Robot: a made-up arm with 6 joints. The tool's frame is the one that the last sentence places.
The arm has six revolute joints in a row. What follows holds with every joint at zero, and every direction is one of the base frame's. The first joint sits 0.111 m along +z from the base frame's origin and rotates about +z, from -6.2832 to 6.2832 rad. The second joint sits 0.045 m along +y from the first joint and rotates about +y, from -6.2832 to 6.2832 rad. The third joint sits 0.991 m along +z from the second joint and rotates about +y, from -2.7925 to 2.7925 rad. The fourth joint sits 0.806 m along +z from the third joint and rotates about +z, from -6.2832 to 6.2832 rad. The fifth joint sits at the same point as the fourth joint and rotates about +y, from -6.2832 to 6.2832 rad. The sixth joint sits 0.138 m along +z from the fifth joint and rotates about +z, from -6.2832 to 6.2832 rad. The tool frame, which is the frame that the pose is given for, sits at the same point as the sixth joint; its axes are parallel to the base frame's.
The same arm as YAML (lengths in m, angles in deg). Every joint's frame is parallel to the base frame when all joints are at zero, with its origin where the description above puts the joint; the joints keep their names.
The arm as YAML. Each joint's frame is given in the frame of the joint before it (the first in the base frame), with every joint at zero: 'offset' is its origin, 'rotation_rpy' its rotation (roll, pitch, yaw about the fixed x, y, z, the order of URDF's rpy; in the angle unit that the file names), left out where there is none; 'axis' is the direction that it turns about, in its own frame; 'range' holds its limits. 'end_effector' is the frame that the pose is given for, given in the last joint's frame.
length_unit: m
angle_unit: deg
chain:
  - id: joint 1
    offset: [0.0, 0.0, 0.111]
    axis: "+z"
    range: [-360.0, 360.0]
  - id: joint 2
    offset: [0.0, 0.045, 0.0]
    axis: "+y"
    range: [-360.0, 360.0]
  - id: joint 3
    offset: [0.0, 0.0, 0.991]
    axis: "+y"
    range: [-160.0, 160.0]
  - id: joint 4
    offset: [0.0, 0.0, 0.806]
    axis: "+z"
    range: [-360.0, 360.0]
  - id: joint 5
    offset: [0.0, 0.0, 0.0]
    axis: "+y"
    range: [-360.0, 360.0]
  - id: joint 6
    offset: [0.0, 0.0, 0.138]
    axis: "+z"
    range: [-360.0, 360.0]
end_effector:
  offset: [0.0, 0.0, 0.0]

